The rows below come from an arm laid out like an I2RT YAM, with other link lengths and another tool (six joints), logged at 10 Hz.
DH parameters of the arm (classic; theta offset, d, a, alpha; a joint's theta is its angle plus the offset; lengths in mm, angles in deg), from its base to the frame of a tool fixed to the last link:
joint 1: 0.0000 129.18 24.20 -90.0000
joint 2: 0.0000 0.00 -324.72 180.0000
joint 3: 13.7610 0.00 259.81 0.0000
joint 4: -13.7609 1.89 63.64 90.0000
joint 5: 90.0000 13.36 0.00 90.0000
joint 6: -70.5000 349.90 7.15 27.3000
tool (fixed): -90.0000 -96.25 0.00 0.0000
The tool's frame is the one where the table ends.
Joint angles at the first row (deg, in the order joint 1, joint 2, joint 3, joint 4, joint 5, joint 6):
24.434 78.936 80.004 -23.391 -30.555 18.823
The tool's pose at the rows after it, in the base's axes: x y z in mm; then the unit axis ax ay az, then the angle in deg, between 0 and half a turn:
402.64, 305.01, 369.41, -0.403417, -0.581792, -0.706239, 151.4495
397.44, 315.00, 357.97, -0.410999, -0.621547, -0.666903, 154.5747
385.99, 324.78, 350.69, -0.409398, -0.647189, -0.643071, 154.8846
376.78, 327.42, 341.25, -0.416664, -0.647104, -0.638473, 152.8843
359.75, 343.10, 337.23, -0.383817, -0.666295, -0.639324, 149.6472
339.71, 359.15, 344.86, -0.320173, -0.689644, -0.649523, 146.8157
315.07, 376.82, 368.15, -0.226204, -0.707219, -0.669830, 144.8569
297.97, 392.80, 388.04, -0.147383, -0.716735, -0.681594, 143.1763
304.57, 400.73, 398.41, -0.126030, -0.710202, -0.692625, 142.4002
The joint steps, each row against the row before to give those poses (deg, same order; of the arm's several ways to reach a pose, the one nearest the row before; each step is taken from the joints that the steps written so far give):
0.899 1.727 2.516 -0.570 -0.895 2.026
5.093 2.279 4.952 -7.438 7.191 -4.339
3.106 1.079 2.364 -4.095 2.693 -2.077
0.085 -0.347 -1.314 -0.201 -1.385 0.856
0.483 -0.740 -2.644 2.038 -4.248 -2.285
-0.041 -1.614 -3.238 3.533 -5.953 -4.289
0.039 -2.257 -3.235 5.451 -6.990 -4.826
-0.156 -0.020 -0.765 3.967 -6.330 -3.787
-0.898 1.750 0.901 3.133 -2.810 0.505

